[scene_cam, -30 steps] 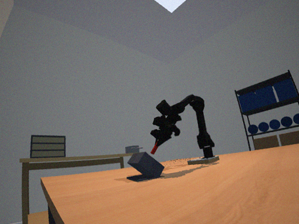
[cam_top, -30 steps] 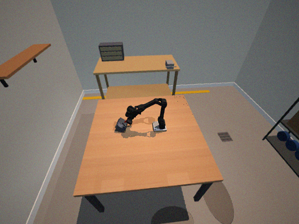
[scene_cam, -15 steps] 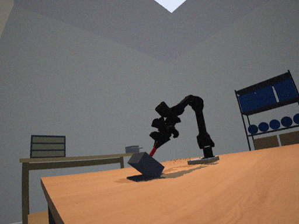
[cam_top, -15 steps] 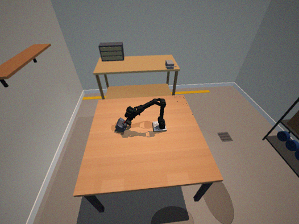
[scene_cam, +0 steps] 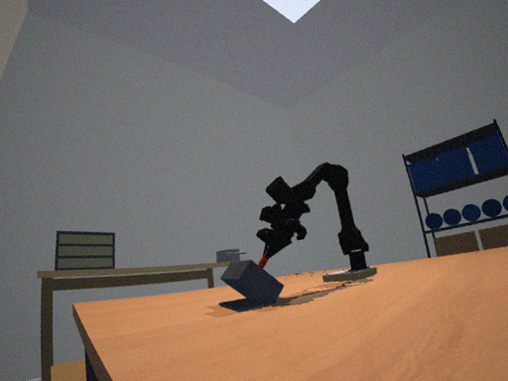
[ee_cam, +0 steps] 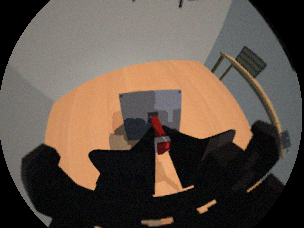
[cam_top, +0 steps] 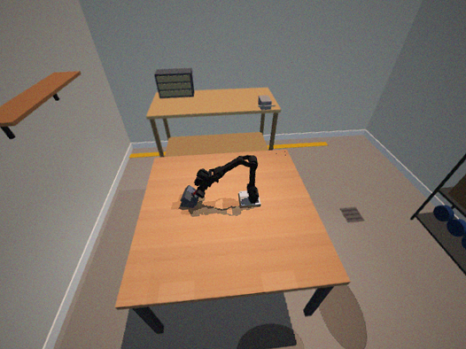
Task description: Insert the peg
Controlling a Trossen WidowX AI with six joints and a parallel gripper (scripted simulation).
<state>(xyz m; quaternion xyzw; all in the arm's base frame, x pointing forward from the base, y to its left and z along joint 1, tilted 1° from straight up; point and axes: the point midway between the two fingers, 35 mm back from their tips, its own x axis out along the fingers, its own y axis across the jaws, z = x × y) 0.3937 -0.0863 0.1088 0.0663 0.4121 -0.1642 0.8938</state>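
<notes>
Right now the red peg is 1 cm behind my gripper tip and 1 cm above it. The rest, counted from my gripper tip: sloped panel 6 cm below, 5 cm ahead, 2 cm to the right.
</notes>
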